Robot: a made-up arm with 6 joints. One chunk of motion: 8 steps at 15 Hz.
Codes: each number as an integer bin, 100 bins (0 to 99) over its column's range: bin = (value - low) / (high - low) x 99, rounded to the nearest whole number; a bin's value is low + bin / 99 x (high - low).
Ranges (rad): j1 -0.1..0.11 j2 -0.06..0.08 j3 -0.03..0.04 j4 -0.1..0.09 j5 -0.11..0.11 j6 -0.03..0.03
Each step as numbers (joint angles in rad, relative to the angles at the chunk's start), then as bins.
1 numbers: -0.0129 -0.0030 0.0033 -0.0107 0.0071 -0.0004
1 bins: 41 40 47 47 53 49
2 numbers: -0.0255 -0.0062 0.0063 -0.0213 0.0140 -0.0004
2 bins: 35 38 51 41 56 49
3 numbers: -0.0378 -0.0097 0.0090 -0.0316 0.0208 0.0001
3 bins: 29 36 55 36 59 50
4 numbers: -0.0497 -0.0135 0.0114 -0.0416 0.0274 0.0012
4 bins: 24 33 59 30 62 51
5 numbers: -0.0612 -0.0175 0.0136 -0.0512 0.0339 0.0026
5 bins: 18 30 62 25 65 54
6 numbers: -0.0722 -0.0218 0.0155 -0.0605 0.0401 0.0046
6 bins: 13 27 64 21 68 57
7 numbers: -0.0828 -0.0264 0.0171 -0.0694 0.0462 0.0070
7 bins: 8 24 67 16 70 61
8 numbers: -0.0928 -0.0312 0.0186 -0.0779 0.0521 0.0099
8 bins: 3 20 69 12 73 66
